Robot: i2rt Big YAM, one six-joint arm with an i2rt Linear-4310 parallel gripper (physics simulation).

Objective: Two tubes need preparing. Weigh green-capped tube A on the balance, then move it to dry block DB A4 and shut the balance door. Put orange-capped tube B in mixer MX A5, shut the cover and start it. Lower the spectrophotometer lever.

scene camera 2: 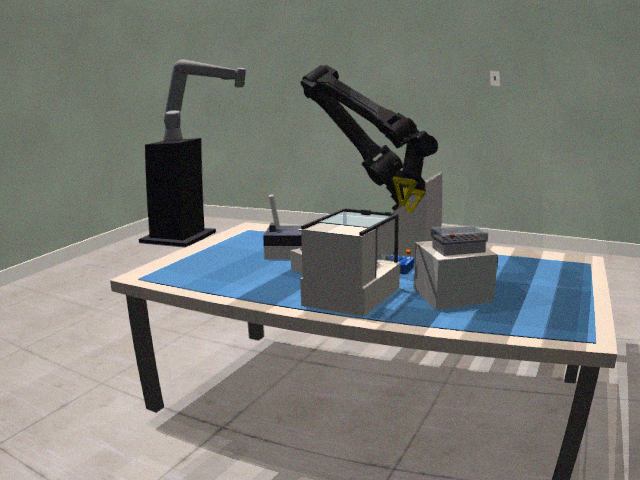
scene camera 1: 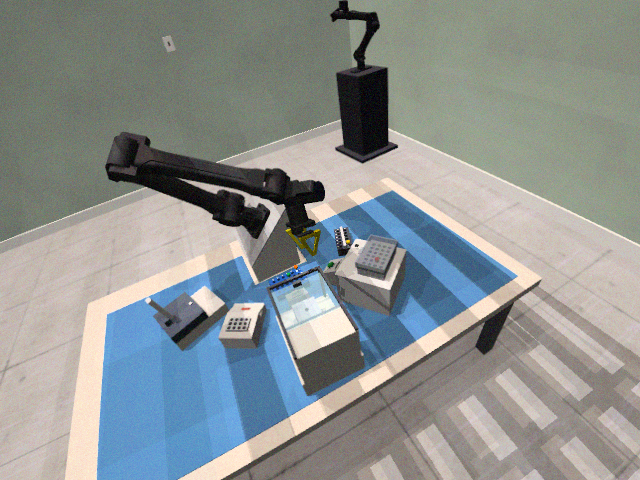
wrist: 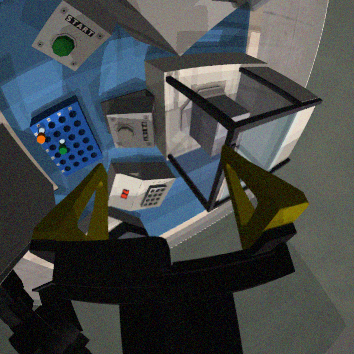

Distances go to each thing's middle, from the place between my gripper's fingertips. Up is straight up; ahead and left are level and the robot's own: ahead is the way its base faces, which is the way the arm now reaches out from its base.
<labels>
Now: hand 16 cm to the right of the mixer (scene camera 2: 455,269), 12 cm above it and 10 cm short of it. From my hand the other things lie so: glass-box balance (scene camera 2: 350,265) 18 cm ahead, 11 cm to the right, 10 cm below.
</labels>
